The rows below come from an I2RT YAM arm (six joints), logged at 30 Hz.
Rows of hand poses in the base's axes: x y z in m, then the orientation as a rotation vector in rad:
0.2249 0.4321 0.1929 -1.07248 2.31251 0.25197
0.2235 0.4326 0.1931 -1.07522 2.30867 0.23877
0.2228 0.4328 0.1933 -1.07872 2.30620 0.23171
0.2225 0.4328 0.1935 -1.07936 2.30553 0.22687
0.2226 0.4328 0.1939 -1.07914 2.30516 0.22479
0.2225 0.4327 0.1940 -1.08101 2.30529 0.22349
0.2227 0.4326 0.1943 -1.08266 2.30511 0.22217
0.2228 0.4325 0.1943 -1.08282 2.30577 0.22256
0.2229 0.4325 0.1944 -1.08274 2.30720 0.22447
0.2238 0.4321 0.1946 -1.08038 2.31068 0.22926
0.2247 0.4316 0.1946 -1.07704 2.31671 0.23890
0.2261 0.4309 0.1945 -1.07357 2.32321 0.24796
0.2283 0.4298 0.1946 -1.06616 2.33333 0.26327
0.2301 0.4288 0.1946 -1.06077 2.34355 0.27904
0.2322 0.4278 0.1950 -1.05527 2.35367 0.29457
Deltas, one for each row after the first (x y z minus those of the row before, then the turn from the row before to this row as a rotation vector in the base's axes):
-0.0014 0.0005 0.0002 -0.00769 -0.00752 -0.00018
-0.0007 0.0002 0.0002 -0.00470 -0.00389 0.00139
-0.0003 0.0000 0.0002 -0.00297 -0.00219 -0.00048
0.0001 0.0000 0.0004 -0.00107 -0.00113 -0.00052
-0.0001 -0.0001 0.0001 -0.00152 0.00008 0.00094
0.0002 -0.0001 0.0003 -0.00134 -0.00025 0.00087
0.0001 -0.0001 0.0000 -0.00005 0.00074 0.00003
0.0001 0.0000 0.0001 0.00069 0.00190 0.00002
0.0009 -0.0004 0.0002 0.00253 0.00417 -0.00137
0.0009 -0.0005 0.0000 0.00493 0.00790 -0.00157
0.0014 -0.0007 -0.0001 0.00441 0.00808 -0.00189
0.0022 -0.0011 0.0001 0.00824 0.01262 -0.00402
0.0018 -0.0010 0.0000 0.00771 0.01340 -0.00254
0.0021 -0.0010 0.0004 0.00755 0.01326 -0.00262

